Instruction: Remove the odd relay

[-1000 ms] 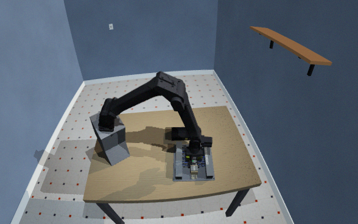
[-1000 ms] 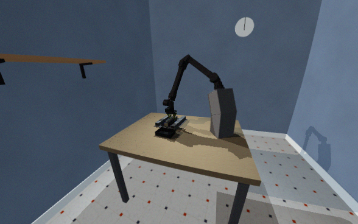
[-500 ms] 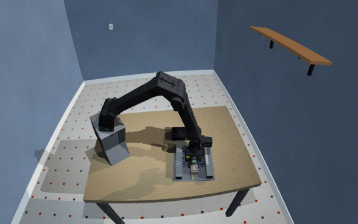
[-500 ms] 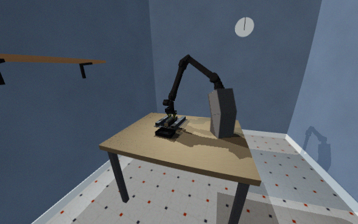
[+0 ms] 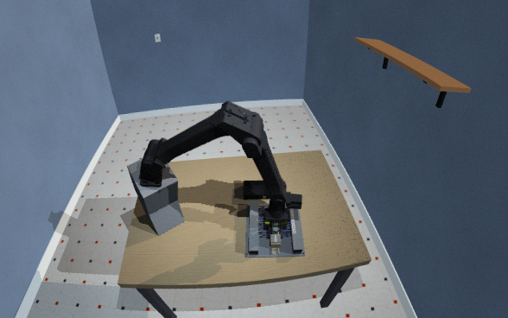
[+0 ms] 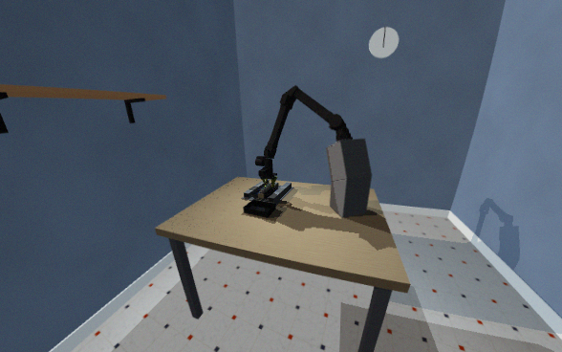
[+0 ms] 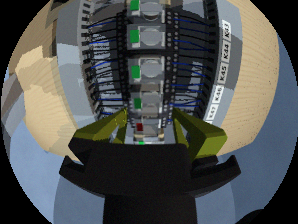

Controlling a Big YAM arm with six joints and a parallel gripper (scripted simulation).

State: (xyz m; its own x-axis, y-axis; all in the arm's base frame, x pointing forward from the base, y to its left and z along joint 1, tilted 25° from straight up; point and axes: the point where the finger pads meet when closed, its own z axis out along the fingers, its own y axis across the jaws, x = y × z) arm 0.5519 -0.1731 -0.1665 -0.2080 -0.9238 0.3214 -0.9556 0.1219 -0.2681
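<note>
Right now the relay is right at my hand. The rest, counted from my hand: black tray: 20 mm behind, 280 mm to the left, 30 mm below.
</note>
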